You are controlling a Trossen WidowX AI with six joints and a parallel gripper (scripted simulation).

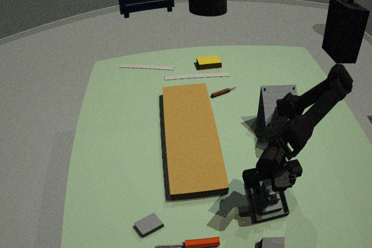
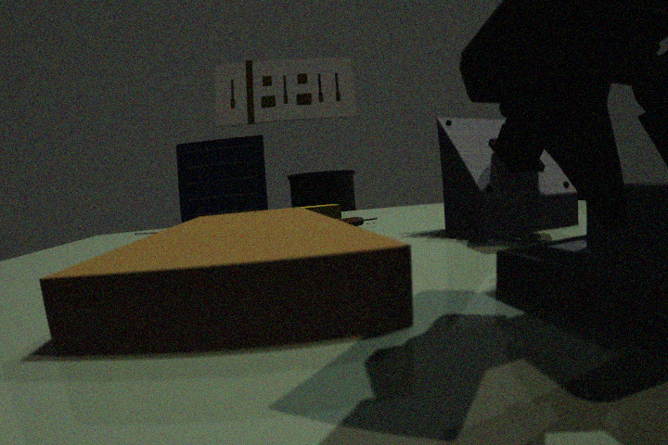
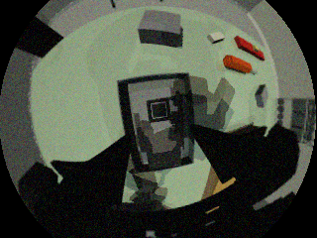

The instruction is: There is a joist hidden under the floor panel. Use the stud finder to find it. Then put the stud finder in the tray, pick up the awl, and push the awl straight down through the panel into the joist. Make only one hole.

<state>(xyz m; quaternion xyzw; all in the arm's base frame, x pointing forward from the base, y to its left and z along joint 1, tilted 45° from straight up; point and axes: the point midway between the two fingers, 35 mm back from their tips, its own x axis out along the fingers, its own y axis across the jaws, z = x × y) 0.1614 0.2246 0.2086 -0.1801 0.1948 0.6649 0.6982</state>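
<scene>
The stud finder lies 1 cm to the left of my gripper tip. From my gripper tip the other things lie so: small grey block 38 cm ahead, 3 cm to the left, 3 cm below; orange-handled tool 30 cm ahead, 11 cm to the left, 3 cm below; grey tray 3 cm below.
</scene>
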